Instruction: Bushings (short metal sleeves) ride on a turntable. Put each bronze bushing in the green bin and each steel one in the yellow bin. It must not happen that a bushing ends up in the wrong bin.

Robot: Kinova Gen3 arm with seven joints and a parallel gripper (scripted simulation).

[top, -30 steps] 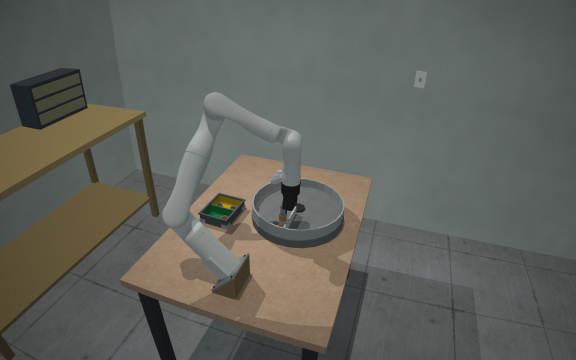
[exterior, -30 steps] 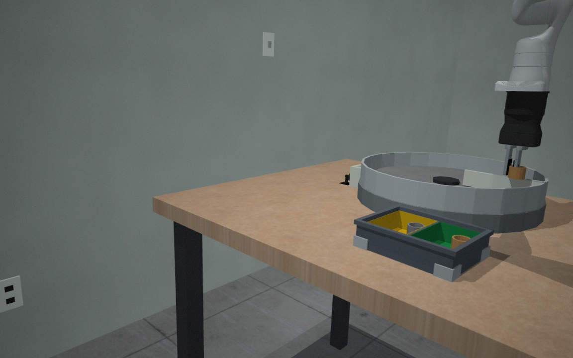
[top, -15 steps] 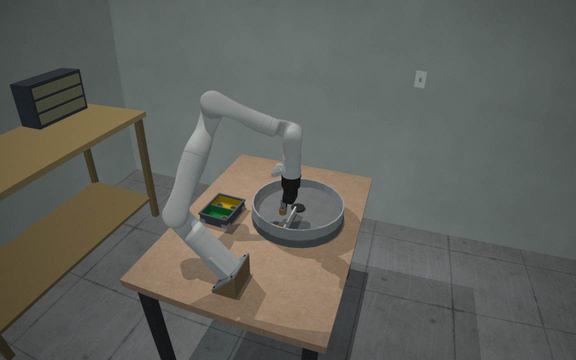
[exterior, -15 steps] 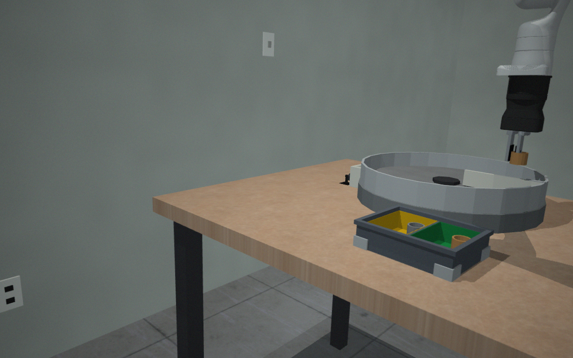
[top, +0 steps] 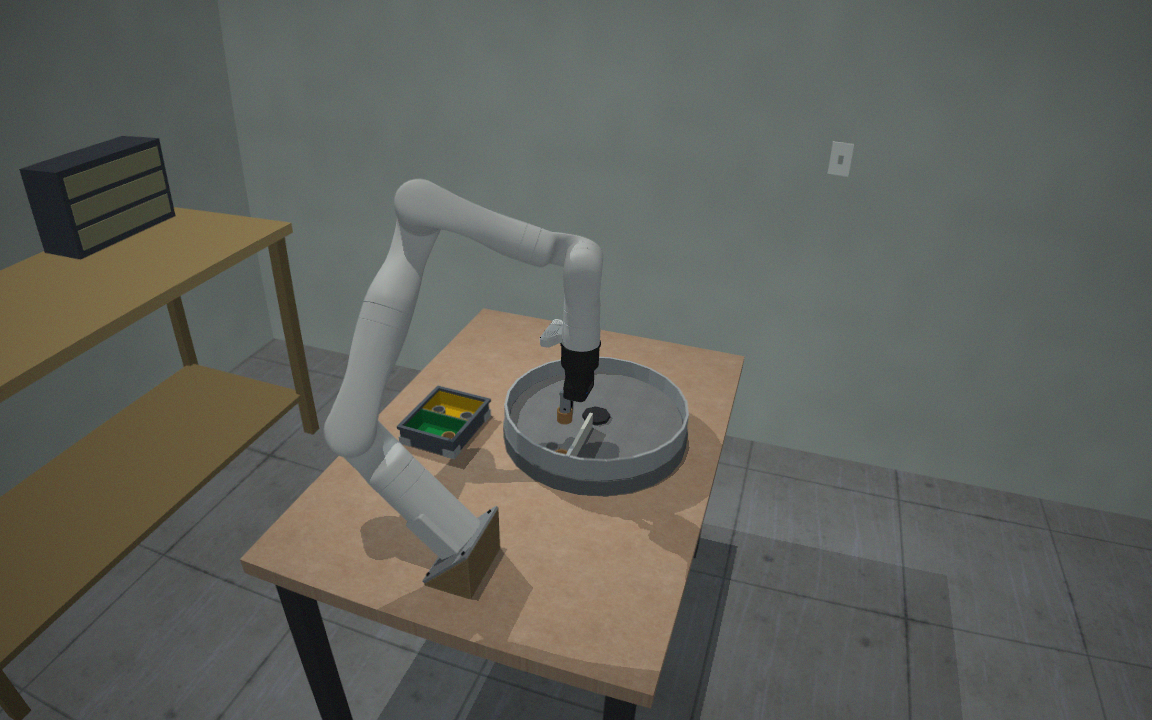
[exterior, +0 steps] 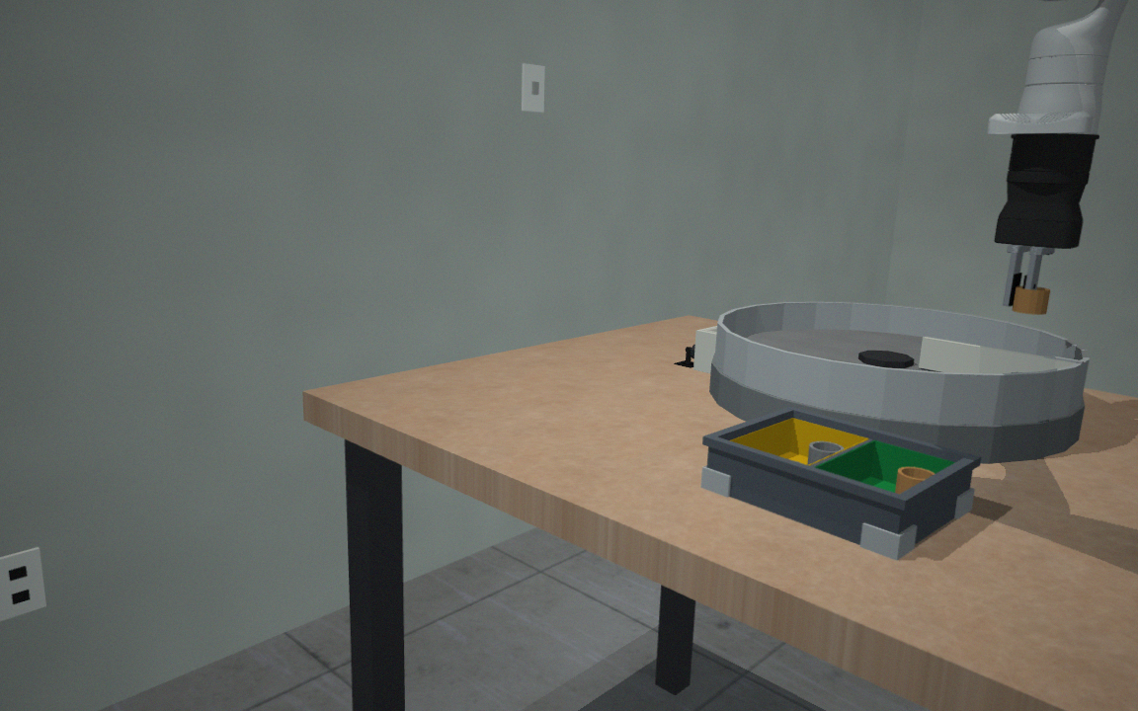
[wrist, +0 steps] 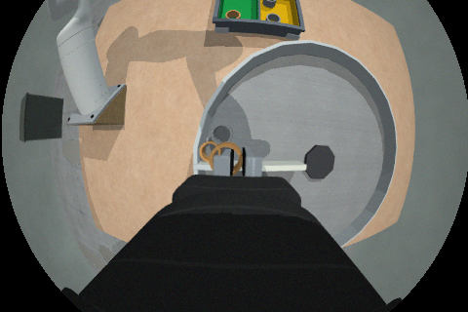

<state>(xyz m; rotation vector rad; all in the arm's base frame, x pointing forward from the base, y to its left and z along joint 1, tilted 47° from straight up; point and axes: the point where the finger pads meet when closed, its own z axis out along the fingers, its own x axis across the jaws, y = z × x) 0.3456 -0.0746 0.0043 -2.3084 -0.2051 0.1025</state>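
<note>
Right now the bin tray is 32 cm to the left of my hand and 14 cm below it. The rest, counted from my hand: grey turntable: 15 cm ahead, 1 cm to the right, 11 cm below.
</note>
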